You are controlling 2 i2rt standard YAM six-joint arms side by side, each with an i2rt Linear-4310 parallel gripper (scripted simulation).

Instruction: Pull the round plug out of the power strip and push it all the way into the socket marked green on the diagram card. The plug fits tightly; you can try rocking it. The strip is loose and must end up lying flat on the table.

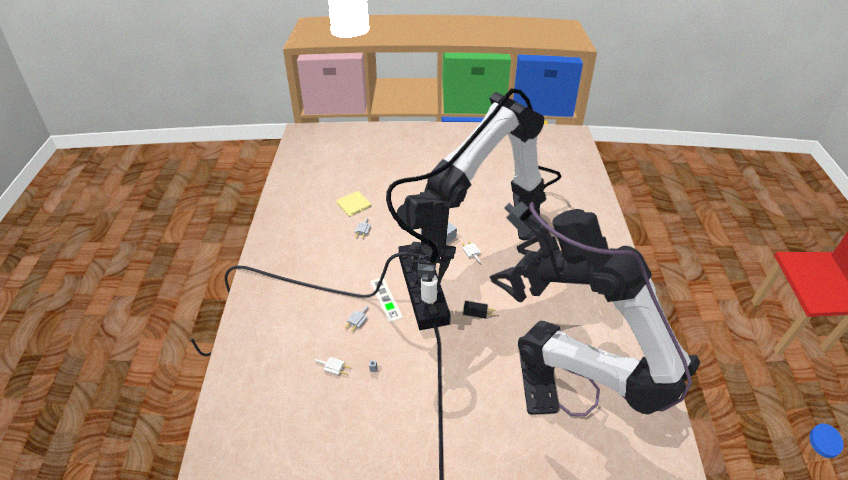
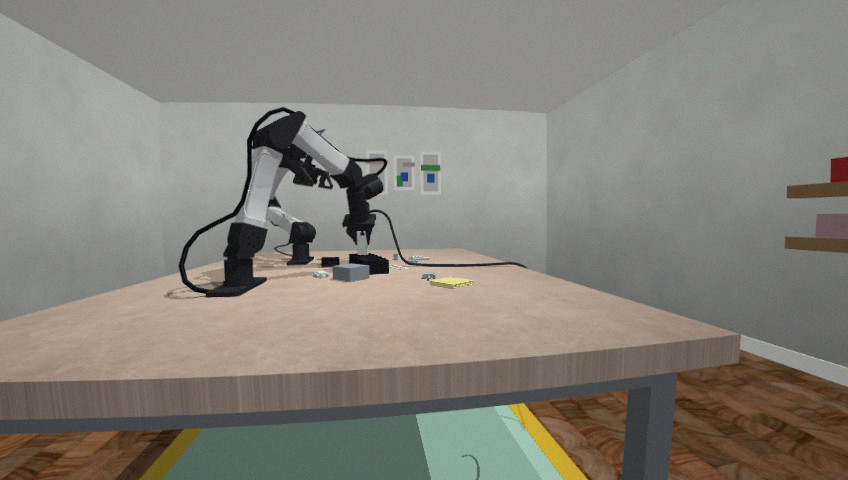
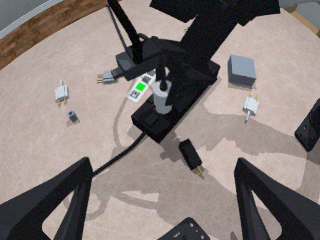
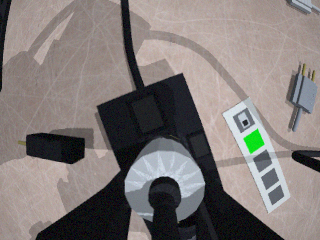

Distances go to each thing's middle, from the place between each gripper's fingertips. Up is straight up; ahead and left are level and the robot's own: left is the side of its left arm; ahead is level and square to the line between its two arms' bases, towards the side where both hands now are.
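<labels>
With my right hand [image 2: 362, 244] I am 20 mm to the left of the diagram card [image 4: 243, 120], 110 mm short of it and 80 mm above it. The white round plug [image 4: 164, 168] is 10 mm below that right hand. Counting from the right hand again, I find the grey box [image 3: 241, 70] 250 mm to the right, 10 mm behind and 70 mm below, while the black plug [image 4: 66, 149] is 10 mm to the left, 130 mm behind and 70 mm below.
My left hand [image 2: 323, 186] is 110 mm to the left of the white round plug, 160 mm short of it and 210 mm above it. From this left hand the grey box is 360 mm to the right, 150 mm ahead and 270 mm below, and the diagram card is 130 mm to the right, 270 mm ahead and 290 mm below. The black plug, for its part, is 100 mm to the right of my left hand, 30 mm ahead of it and 270 mm below it.
</labels>
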